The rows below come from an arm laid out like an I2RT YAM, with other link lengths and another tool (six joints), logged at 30 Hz.
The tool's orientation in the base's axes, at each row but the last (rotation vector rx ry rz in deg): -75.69 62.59 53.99; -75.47 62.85 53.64; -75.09 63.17 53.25; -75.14 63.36 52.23; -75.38 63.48 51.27; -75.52 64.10 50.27; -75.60 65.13 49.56; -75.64 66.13 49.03; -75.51 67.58 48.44; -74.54 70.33 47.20; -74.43 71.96 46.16; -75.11 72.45 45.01; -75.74 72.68 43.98
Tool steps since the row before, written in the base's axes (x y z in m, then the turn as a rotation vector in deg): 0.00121 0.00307 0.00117 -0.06 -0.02 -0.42; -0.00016 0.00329 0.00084 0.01 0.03 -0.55; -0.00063 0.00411 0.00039 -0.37 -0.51 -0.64; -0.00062 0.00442 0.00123 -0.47 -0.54 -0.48; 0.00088 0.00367 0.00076 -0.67 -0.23 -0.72; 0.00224 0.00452 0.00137 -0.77 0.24 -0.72; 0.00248 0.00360 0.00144 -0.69 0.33 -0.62; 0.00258 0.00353 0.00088 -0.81 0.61 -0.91; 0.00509 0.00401 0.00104 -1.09 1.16 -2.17; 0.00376 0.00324 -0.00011 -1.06 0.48 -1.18; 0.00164 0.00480 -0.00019 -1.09 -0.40 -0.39; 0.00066 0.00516 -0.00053 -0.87 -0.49 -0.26; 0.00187 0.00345 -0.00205 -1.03 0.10 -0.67
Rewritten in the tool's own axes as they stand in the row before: -0.00105 -0.00130 0.00308 0.39 0.16 0.00; -0.00110 0.00014 0.00321 0.53 0.13 0.06; -0.00085 0.00079 0.00401 0.56 0.49 -0.50; -0.00173 0.00062 0.00425 0.39 0.54 -0.55; -0.00085 -0.00074 0.00368 0.53 0.82 -0.25; -0.00121 -0.00210 0.00463 0.46 0.96 0.20; -0.00118 -0.00240 0.00374 0.37 0.86 0.29; -0.00068 -0.00232 0.00375 0.58 1.09 0.58; -0.00039 -0.00467 0.00460 1.63 1.75 1.23; 0.00032 -0.00308 0.00388 0.81 1.38 0.43; -0.00048 -0.00072 0.00500 0.23 1.07 -0.55; -0.00053 0.00037 0.00519 0.18 0.81 -0.61; 0.00151 -0.00066 0.00411 0.38 1.17 0.00
